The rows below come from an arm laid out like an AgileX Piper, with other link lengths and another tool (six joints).
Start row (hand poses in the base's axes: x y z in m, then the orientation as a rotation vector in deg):
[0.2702, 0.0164, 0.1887, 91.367, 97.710, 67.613]
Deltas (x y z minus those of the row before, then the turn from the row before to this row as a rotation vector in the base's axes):
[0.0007, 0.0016, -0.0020, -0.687, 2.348, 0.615]
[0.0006, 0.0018, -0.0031, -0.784, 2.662, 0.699]
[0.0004, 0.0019, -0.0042, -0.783, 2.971, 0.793]
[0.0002, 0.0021, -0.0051, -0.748, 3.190, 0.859]
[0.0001, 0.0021, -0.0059, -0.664, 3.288, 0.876]
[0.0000, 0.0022, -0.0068, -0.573, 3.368, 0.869]
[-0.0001, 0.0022, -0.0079, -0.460, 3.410, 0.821]
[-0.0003, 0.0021, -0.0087, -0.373, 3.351, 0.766]
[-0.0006, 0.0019, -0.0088, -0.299, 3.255, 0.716]
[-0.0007, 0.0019, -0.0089, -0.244, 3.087, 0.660]
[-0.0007, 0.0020, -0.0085, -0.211, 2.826, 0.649]
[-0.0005, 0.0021, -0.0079, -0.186, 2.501, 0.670]
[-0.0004, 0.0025, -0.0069, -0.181, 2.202, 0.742]
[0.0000, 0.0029, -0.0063, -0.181, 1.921, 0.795]
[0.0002, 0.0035, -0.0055, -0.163, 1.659, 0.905]
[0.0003, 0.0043, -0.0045, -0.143, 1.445, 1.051]
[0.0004, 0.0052, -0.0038, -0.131, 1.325, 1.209]
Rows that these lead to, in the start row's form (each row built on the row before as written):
[0.2709, 0.0180, 0.1867, 92.524, 100.013, 65.753]
[0.2715, 0.0198, 0.1836, 93.803, 102.612, 63.579]
[0.2719, 0.0217, 0.1794, 95.238, 105.481, 61.181]
[0.2721, 0.0238, 0.1743, 96.785, 108.526, 58.622]
[0.2722, 0.0259, 0.1684, 98.403, 111.610, 56.003]
[0.2722, 0.0281, 0.1616, 100.099, 114.699, 53.331]
[0.2721, 0.0303, 0.1537, 101.887, 117.726, 50.642]
[0.2718, 0.0324, 0.1450, 103.682, 120.626, 47.979]
[0.2712, 0.0343, 0.1362, 105.447, 123.387, 45.364]
[0.2705, 0.0362, 0.1273, 107.126, 125.962, 42.838]
[0.2698, 0.0382, 0.1188, 108.597, 128.349, 40.471]
[0.2693, 0.0403, 0.1109, 109.780, 130.552, 38.327]
[0.2689, 0.0428, 0.1040, 110.636, 132.648, 36.384]
[0.2689, 0.0457, 0.0977, 111.198, 134.629, 34.631]
[0.2691, 0.0492, 0.0922, 111.427, 136.577, 33.090]
[0.2694, 0.0535, 0.0877, -110.642, -137.718, -31.539]
[0.2698, 0.0587, 0.0839, -108.851, -138.019, -29.900]

